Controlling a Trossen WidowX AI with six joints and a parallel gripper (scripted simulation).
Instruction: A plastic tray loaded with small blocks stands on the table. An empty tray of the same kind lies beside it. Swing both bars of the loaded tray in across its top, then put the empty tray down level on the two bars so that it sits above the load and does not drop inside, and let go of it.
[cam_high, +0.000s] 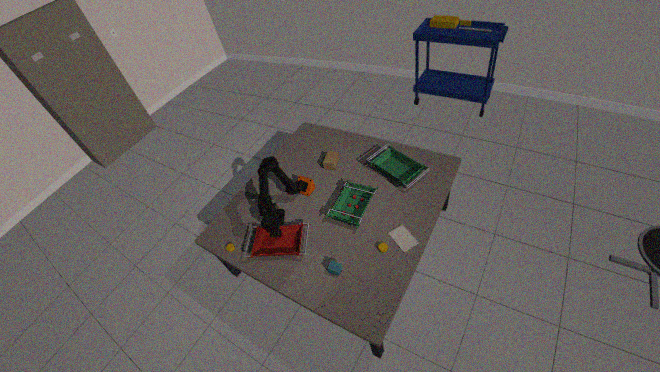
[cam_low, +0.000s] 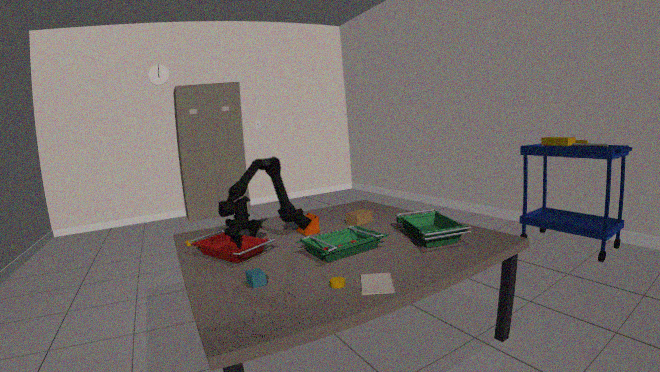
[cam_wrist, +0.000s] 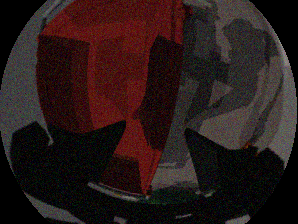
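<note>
My gripper tip is now 5 cm short of the red tray, 8 cm to the left of it and 3 cm below it. The rest, counted from my gripper tip: white card (65 cm ahead, 29 cm to the left, 1 cm below); teal block (43 cm ahead, 5 cm to the right, 1 cm above); tan box (5 cm behind, 62 cm to the left, 2 cm above).
</note>
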